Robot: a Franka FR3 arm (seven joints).
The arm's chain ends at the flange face. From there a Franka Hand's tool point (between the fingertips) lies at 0.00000 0.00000 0.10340 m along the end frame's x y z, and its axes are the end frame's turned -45 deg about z.
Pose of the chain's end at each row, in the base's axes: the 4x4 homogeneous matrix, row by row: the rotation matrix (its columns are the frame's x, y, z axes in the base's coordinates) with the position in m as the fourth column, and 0 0 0 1 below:
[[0.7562 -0.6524 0.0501 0.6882], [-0.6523 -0.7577 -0.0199 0.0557], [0.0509 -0.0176 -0.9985 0.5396], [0 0 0 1]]
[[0.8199 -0.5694 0.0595 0.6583], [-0.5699 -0.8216 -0.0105 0.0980], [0.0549 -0.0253 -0.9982 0.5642], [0 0 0 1]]
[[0.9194 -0.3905 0.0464 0.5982], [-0.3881 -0.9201 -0.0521 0.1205], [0.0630 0.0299 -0.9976 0.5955], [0 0 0 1]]
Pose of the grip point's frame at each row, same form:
[[0.9960 0.0734 0.0501 0.6934], [0.0745 -0.9970 -0.0199 0.0536], [0.0484 0.0235 -0.9985 0.4364], [0 0 0 1]]
[[0.9824 0.1771 0.0595 0.6645], [0.1780 -0.9839 -0.0105 0.0969], [0.0567 0.0209 -0.9982 0.4610], [0 0 0 1]]
[[0.9262 0.3740 0.0464 0.6030], [0.3762 -0.9250 -0.0521 0.1151], [0.0234 0.0657 -0.9976 0.4923], [0 0 0 1]]

